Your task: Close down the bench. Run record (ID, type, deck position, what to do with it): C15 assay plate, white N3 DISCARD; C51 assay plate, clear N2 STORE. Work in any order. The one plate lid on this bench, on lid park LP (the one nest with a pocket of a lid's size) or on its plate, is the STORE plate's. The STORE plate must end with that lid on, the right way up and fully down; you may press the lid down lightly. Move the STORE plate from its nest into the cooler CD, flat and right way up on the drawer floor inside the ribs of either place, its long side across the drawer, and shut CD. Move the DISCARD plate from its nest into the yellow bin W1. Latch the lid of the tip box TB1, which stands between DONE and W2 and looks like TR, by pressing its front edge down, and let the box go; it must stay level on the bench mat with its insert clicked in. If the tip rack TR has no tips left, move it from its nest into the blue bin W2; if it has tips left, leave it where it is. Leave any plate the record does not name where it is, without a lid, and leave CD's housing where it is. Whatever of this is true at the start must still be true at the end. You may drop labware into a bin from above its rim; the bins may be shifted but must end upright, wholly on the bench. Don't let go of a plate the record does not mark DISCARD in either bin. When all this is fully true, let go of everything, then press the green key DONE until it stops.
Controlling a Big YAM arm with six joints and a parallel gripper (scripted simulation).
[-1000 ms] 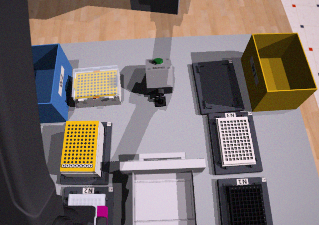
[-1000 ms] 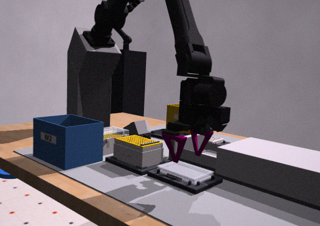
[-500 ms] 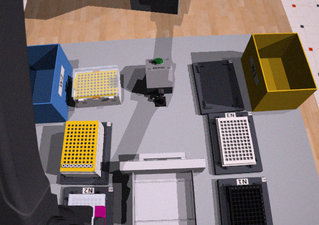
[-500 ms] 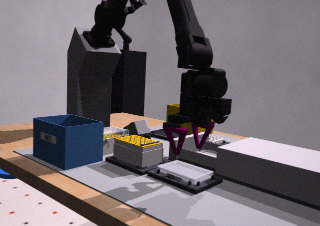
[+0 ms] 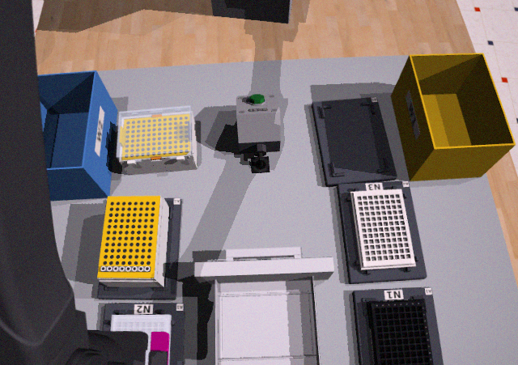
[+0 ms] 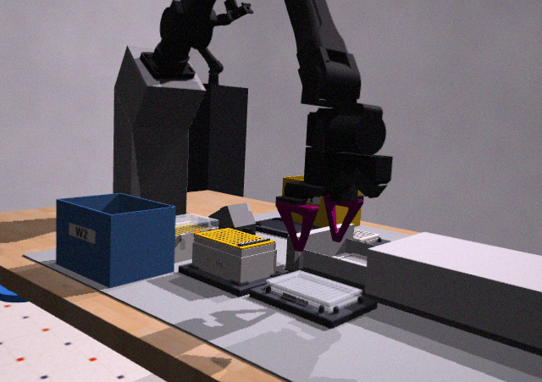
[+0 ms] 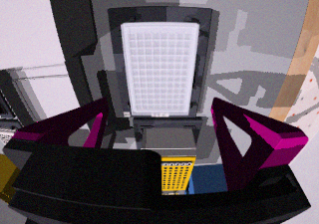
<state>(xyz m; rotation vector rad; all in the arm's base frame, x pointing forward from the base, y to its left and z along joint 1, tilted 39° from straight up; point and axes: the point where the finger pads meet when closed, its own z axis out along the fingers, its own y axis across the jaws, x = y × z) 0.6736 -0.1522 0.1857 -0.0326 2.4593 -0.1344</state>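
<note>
My gripper is now 8 cm above the plate lid. From my hand the other things lie so: tip rack TR: 18 cm behind, 4 cm below, 2 cm to the right; clear plate: 8 cm below, 1 cm behind; nest N2: 9 cm below.
</note>
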